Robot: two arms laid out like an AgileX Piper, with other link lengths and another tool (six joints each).
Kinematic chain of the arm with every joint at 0, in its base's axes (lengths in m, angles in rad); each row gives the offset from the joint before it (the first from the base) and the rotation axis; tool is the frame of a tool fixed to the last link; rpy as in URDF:
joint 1: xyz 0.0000 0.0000 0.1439 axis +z
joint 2: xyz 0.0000 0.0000 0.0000 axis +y
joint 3: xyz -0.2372 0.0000 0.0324 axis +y
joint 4: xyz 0.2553 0.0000 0.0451 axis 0.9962 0 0.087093
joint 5: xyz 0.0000 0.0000 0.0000 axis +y
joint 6: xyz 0.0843 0.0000 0.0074 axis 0.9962 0 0.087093
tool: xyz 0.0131 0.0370 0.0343 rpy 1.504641 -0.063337 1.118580
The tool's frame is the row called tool.
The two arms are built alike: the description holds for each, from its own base.
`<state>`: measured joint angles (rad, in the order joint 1, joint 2, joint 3, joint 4, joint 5, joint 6); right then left.
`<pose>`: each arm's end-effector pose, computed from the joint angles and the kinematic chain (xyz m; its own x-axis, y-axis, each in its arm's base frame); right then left.
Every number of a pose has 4 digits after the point.
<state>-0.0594 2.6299 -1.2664 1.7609 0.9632 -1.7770 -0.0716 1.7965 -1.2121 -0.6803 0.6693 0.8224</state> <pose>0.3738 0.0785 -0.0171 -0.0783 0.8865 0.4561 0.8941 -0.1399 0.4254 0.4078 -0.0433 0.1956 0.6315 0.5781 -0.5167 0.7566 -0.3137 0.5738</pose>
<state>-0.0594 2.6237 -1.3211 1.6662 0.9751 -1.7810 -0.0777 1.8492 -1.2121 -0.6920 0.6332 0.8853</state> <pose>0.3786 0.0823 -0.0085 -0.1915 0.8842 0.4260 0.8736 -0.0444 0.4847 0.4131 -0.0464 0.1780 0.6502 0.5734 -0.4985 0.7453 -0.3539 0.5650</pose>
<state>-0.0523 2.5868 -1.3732 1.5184 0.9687 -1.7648 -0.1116 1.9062 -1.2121 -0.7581 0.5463 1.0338</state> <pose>0.3825 0.0884 0.0066 -0.3362 0.8740 0.3509 0.8327 0.1018 0.5443 0.4203 -0.0614 0.1641 0.7198 0.5446 -0.4306 0.6796 -0.4261 0.5971</pose>
